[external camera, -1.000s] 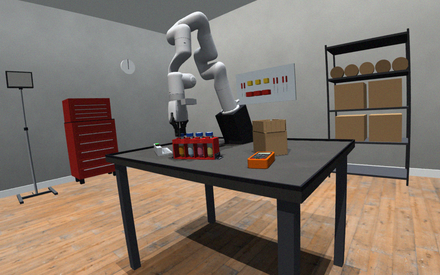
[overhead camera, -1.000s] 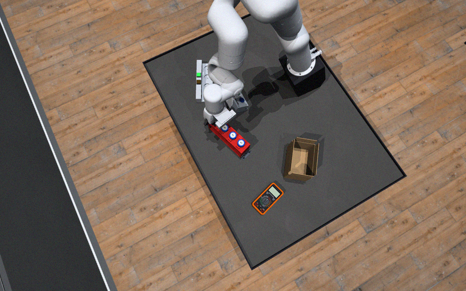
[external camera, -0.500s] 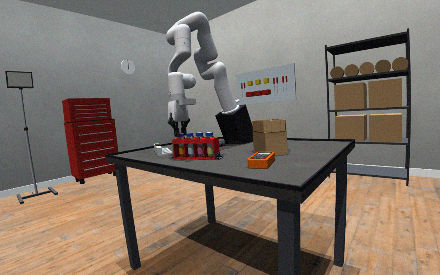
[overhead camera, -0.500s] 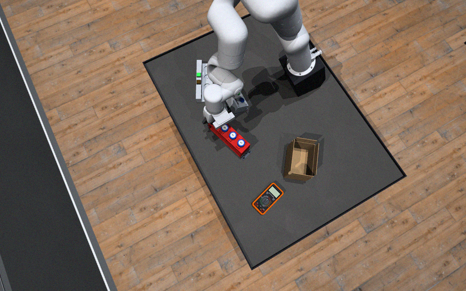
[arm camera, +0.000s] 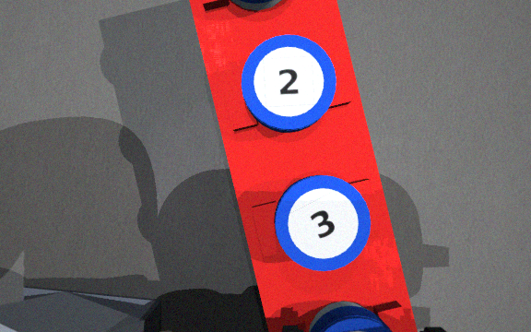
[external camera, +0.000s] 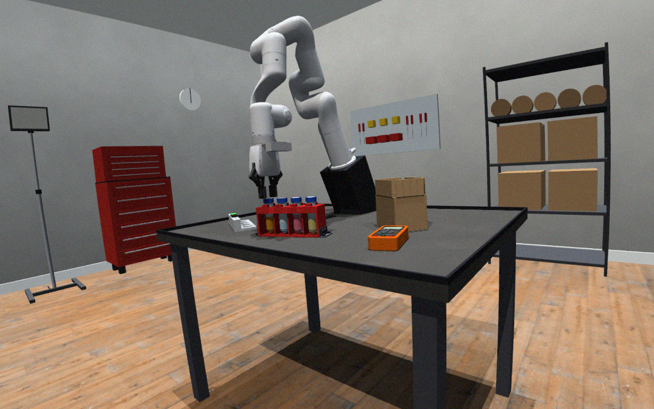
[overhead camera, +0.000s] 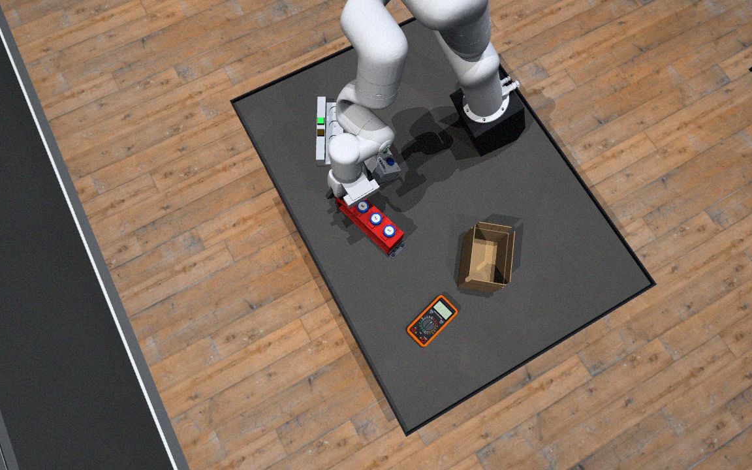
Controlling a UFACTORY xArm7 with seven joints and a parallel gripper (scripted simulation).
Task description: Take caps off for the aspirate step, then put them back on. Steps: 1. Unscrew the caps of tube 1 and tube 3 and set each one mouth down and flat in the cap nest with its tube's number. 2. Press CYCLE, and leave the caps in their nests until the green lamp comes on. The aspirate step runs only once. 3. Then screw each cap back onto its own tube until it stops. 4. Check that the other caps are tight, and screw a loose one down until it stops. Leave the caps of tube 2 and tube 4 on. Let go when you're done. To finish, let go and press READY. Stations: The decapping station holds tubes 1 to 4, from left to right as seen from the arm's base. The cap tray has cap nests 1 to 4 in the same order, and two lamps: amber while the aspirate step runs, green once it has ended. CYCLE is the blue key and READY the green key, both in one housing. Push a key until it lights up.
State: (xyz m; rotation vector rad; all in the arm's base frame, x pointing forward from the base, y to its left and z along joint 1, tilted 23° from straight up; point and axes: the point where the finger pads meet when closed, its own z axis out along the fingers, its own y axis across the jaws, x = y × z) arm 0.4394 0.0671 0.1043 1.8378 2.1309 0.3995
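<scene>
Now: hand 16 cm past the green key, 11 cm to the left of it and 8 cm above it. The rest, counted from my hand: blue key (16 cm behind, 7 cm to the right, 8 cm below); then key housing (14 cm behind, 9 cm to the right, 9 cm below); then orange multimeter (8 cm behind, 42 cm to the left, 12 cm below).
</scene>
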